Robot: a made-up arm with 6 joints. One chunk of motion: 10 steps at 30 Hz.
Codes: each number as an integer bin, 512 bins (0 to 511) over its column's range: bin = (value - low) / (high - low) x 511, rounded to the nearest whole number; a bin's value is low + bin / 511 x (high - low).
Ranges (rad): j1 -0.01..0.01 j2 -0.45..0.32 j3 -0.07..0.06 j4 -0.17..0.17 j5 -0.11..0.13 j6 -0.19..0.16
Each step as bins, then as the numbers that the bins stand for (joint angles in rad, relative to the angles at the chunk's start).
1 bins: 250 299 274 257 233 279
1 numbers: -0.0002 0.0005 -0.0003 0.0010 -0.0006 0.0011
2 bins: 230 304 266 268 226 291
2 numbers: -0.0010 0.0081 -0.0023 0.0083 -0.0039 0.0093
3 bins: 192 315 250 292 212 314
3 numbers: -0.0025 0.0247 -0.0064 0.0243 -0.0104 0.0251
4 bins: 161 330 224 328 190 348
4 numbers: -0.0037 0.0473 -0.0130 0.0482 -0.0208 0.0484
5 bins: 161 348 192 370 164 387
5 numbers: -0.0037 0.0744 -0.0212 0.0762 -0.0330 0.0751
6 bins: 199 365 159 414 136 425
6 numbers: -0.0022 0.1000 -0.0295 0.1055 -0.0461 0.1011
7 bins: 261 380 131 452 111 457
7 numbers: 0.0002 0.1226 -0.0367 0.1307 -0.0579 0.1230
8 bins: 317 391 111 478 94 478
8 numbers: 0.0024 0.1392 -0.0418 0.1480 -0.0659 0.1374
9 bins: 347 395 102 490 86 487
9 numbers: 0.0036 0.1452 -0.0441 0.1560 -0.0696 0.1436
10 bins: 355 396 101 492 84 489
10 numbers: 0.0039 0.1467 -0.0443 0.1574 -0.0705 0.1449
